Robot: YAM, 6 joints.
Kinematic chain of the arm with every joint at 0, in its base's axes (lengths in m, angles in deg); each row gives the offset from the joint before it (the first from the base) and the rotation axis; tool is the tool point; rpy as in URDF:
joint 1: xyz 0 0 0.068 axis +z
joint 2: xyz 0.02 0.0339 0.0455 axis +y
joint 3: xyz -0.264 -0.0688 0 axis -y
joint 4: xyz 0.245 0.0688 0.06 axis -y
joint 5: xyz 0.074 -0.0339 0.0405 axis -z
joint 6: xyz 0.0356 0 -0.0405 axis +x
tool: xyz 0 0 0 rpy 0 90 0
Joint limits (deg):
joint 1: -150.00..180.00
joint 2: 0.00..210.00
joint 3: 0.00..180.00
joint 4: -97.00..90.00
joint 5: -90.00..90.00
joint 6: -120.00..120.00
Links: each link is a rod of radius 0.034 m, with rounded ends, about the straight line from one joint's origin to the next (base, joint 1, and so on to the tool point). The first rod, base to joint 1, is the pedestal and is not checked.
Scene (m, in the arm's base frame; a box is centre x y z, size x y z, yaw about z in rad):
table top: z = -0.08
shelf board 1: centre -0 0.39 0 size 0.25 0.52 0.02 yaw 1.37
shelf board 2: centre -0 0.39 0.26 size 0.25 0.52 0.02 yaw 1.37
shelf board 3: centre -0 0.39 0.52 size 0.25 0.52 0.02 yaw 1.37
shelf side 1: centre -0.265 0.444 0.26 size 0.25 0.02 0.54 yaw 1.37
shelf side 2: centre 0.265 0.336 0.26 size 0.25 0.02 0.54 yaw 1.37
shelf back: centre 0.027 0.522 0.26 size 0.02 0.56 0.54 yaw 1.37
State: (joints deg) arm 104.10 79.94 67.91 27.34 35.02 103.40
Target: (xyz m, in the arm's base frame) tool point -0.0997 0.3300 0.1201
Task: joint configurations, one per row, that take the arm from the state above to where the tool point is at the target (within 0.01 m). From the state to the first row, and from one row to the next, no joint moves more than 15 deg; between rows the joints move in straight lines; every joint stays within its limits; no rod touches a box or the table.
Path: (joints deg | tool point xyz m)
1: 113.59 65.32 58.33 25.75 35.25 103.40 | -0.0844 0.2445 0.4163
2: 123.09 50.71 48.75 24.15 35.48 103.40 | -0.0892 0.1747 0.4083
3: 127.05 65.16 34.70 18.57 35.34 103.40 | -0.1351 0.2132 0.2594
4: 131.02 79.60 20.65 12.98 35.19 103.40 | -0.1301 0.1808 0.1201
5: 120.55 92.45 33.00 16.68 34.42 103.40 | -0.1267 0.2543 0.1266
6: 110.09 105.30 45.35 20.38 33.66 103.40 | -0.0997 0.3300 0.1201

